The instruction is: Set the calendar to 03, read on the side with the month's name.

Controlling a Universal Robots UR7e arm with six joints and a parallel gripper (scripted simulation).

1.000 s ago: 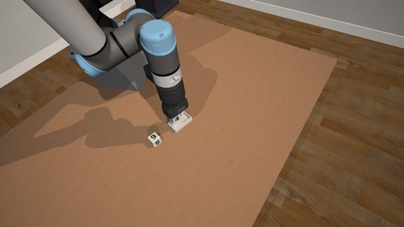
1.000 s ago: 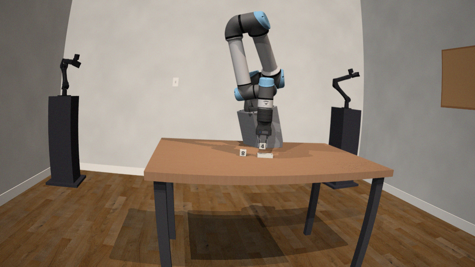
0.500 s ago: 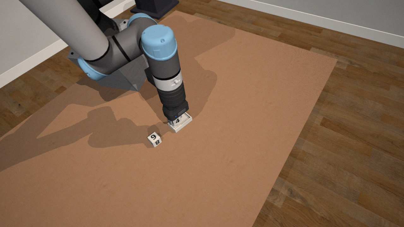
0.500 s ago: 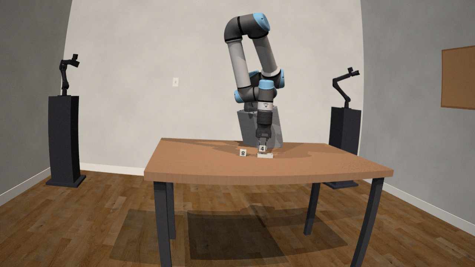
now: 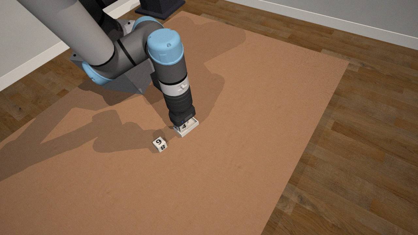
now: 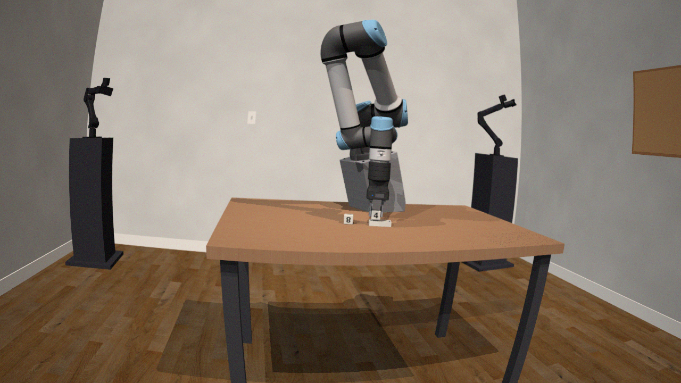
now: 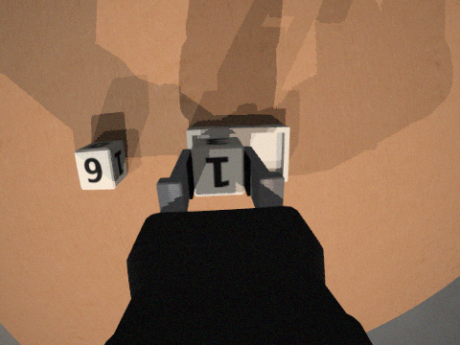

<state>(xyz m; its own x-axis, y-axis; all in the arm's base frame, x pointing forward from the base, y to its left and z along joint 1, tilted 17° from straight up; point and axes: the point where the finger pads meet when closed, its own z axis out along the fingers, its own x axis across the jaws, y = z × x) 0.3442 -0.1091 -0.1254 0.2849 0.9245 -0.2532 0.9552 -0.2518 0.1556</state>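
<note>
The white tray is 20 mm to the left of my hand and 40 mm below it.
</note>
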